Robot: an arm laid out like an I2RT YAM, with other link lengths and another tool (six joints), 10 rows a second.
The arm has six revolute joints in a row. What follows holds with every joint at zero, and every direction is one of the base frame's. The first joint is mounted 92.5 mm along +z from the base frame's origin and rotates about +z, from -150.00 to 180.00 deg. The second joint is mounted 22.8 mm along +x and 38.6 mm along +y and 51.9 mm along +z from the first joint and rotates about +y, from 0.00 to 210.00 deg. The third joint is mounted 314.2 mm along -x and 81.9 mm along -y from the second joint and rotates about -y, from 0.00 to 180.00 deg. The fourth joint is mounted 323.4 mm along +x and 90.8 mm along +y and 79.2 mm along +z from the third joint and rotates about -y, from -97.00 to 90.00 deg. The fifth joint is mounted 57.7 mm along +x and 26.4 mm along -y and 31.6 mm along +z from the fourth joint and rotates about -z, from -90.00 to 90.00 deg. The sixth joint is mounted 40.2 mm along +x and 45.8 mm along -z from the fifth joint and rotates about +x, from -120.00 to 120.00 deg. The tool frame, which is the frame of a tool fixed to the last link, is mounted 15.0 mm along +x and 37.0 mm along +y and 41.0 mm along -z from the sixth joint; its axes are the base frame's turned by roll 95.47, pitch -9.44 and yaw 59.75 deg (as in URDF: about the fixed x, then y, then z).
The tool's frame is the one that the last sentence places.
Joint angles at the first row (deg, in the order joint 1, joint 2, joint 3, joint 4, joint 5, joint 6):
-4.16, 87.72, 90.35, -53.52, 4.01, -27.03
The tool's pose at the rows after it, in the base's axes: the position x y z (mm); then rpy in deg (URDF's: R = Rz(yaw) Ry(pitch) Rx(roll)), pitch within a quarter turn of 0, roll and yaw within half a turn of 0:
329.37 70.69 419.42 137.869 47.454 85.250
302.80 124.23 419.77 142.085 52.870 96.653
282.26 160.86 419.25 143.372 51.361 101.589
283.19 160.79 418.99 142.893 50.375 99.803
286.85 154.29 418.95 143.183 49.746 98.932
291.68 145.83 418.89 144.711 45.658 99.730
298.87 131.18 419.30 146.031 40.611 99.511
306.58 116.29 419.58 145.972 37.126 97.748
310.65 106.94 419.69 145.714 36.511 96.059
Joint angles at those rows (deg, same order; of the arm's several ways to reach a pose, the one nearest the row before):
9.08, 87.75, 90.35, -59.00, 15.86, -29.23
20.12, 87.75, 90.35, -62.92, 21.30, -29.21
26.92, 87.75, 90.35, -64.60, 21.23, -25.65
26.57, 87.75, 90.35, -64.55, 20.97, -24.21
25.12, 87.74, 90.34, -64.55, 20.23, -24.21
22.57, 87.74, 90.35, -64.53, 15.46, -24.18
18.68, 87.75, 90.35, -64.51, 9.63, -24.21
15.09, 87.77, 90.32, -63.92, 5.72, -24.21
13.21, 87.77, 90.32, -63.64, 5.04, -24.23

